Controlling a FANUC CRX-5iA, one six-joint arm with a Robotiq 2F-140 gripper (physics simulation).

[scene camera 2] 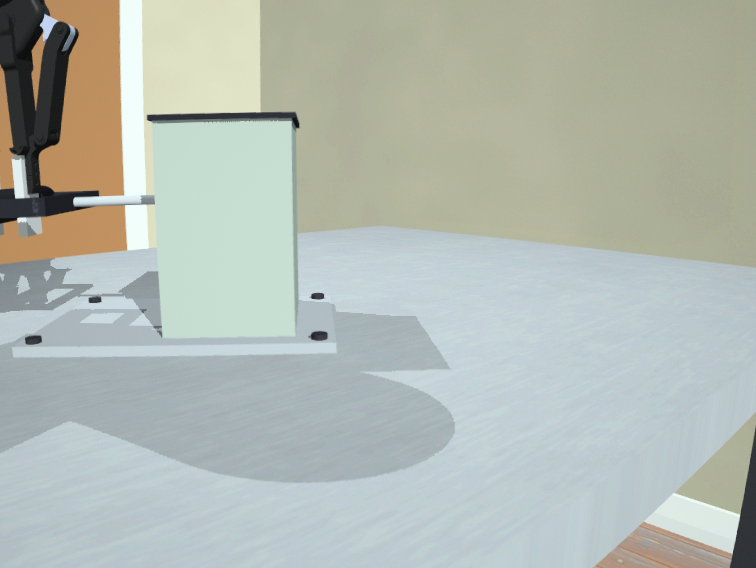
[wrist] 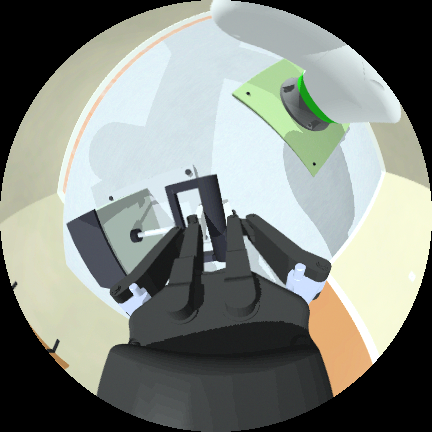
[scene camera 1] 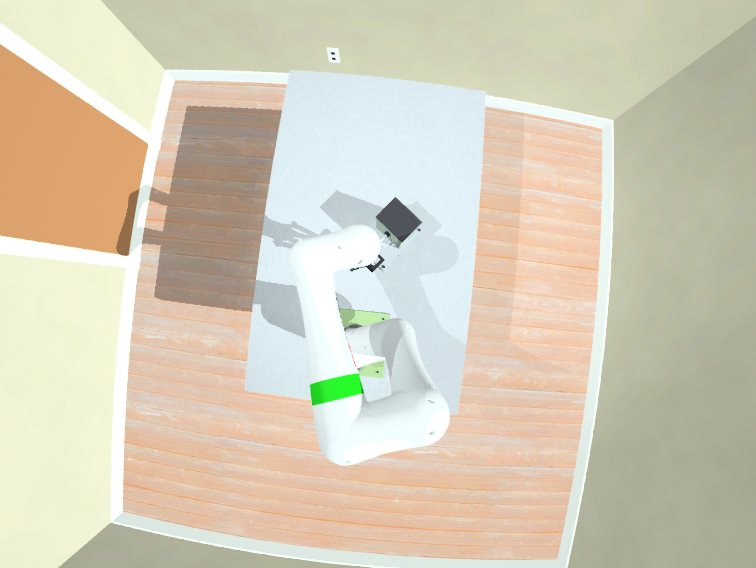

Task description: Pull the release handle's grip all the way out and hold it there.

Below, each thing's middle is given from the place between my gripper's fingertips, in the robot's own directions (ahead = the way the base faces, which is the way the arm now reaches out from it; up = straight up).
Labels:
Right now my hand is 14 cm short of the pale base plate [wrist: 155, 184], 8 cm above it and 6 cm to the left of it.

